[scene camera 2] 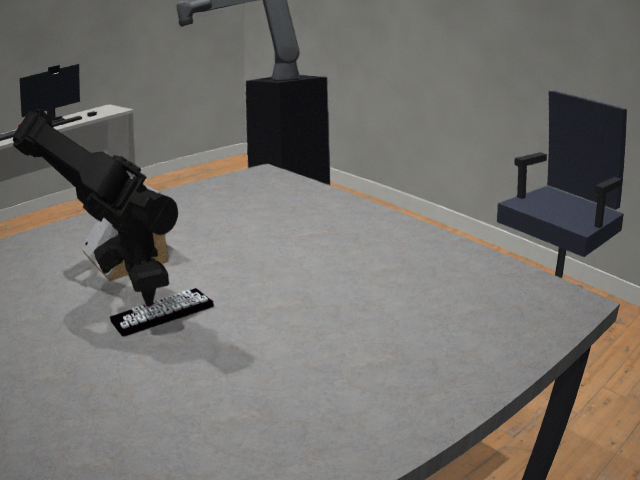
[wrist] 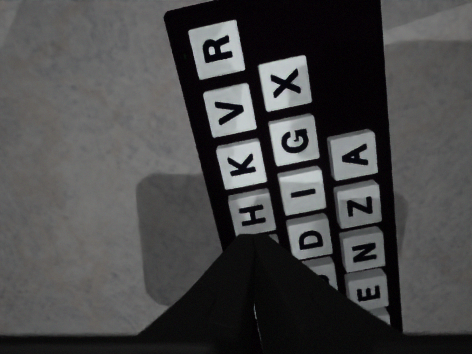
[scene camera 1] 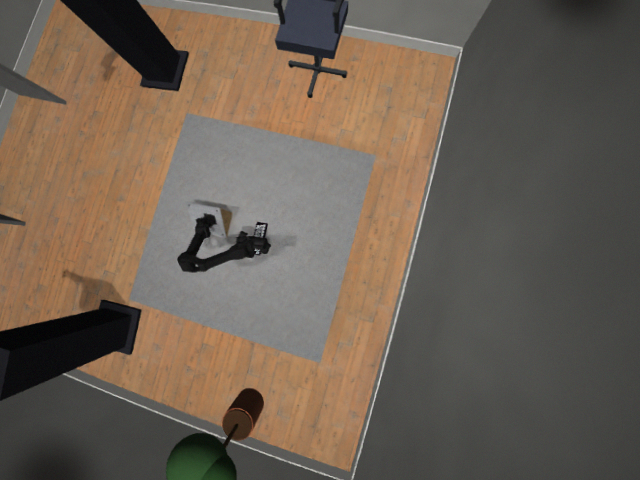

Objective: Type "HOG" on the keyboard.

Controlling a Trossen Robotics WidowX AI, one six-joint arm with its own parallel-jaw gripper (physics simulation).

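Frame: origin at the arm's base, x back, y up, z left, level; millimetres.
Where they show: gripper, fingertip midpoint: (scene camera 2: 149, 305) (wrist: 252, 247); arm's base at its link origin: (scene camera 1: 210, 218).
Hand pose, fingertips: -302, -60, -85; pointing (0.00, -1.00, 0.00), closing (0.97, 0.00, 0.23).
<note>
Things, the pixels of their top centre, and the offset from my fingertips, as dx, dy, dz. Level surfaces: height alone.
- black keyboard at its top centre: (wrist: 315, 272) (scene camera 2: 159, 306) (scene camera 1: 258, 238) +20, -20, +28
- H key at its top centre: (wrist: 252, 215) +1, -20, -1
- G key at its top centre: (wrist: 294, 141) +21, -20, -24
- I key at its top centre: (wrist: 303, 193) +20, -20, -5
- grey table at its surface level: dy -37
The black keyboard (scene camera 1: 261, 227) (scene camera 2: 178, 303) (wrist: 345, 75) with white letter keys lies flat on the grey table. My gripper (scene camera 2: 149, 301) (wrist: 252, 247) is shut and empty, pointing down at the keys. In the wrist view its tips overlap the lower edge of the H key (wrist: 252, 212); whether they touch it I cannot tell. The G key (wrist: 294, 140) shows up and to the right of H, beyond the I key (wrist: 302, 191). The O key does not show in the wrist view, where the fingers hide part of the keyboard.
The grey table (scene camera 1: 289, 170) (scene camera 2: 361, 320) carries the arm's wedge-shaped mount (scene camera 1: 225, 219) (scene camera 2: 161, 248), which has a white face and stands close to the keyboard. A dark blue chair (scene camera 1: 311, 28) (scene camera 2: 560, 211) is beyond the table. A potted plant (scene camera 1: 242, 413) stands on the floor.
</note>
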